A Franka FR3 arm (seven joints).
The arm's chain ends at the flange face. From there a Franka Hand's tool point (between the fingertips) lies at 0.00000 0.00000 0.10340 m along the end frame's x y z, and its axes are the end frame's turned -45 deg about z.
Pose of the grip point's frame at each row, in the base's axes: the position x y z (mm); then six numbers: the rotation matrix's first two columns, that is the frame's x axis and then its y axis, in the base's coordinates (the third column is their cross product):
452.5 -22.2 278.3 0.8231 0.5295 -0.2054 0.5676 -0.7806 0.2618
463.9 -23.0 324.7 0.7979 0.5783 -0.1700 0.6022 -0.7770 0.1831
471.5 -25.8 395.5 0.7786 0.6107 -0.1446 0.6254 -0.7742 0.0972
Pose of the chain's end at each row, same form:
454.7 12.1 375.8 0.9834 -0.1776 0.0399 -0.1807 -0.9264 0.3304
466.6 2.7 424.8 0.9900 -0.1405 0.0093 -0.1384 -0.9583 0.2497
476.9 -8.6 497.3 0.9928 -0.1156 -0.0335 -0.1083 -0.9793 0.1710

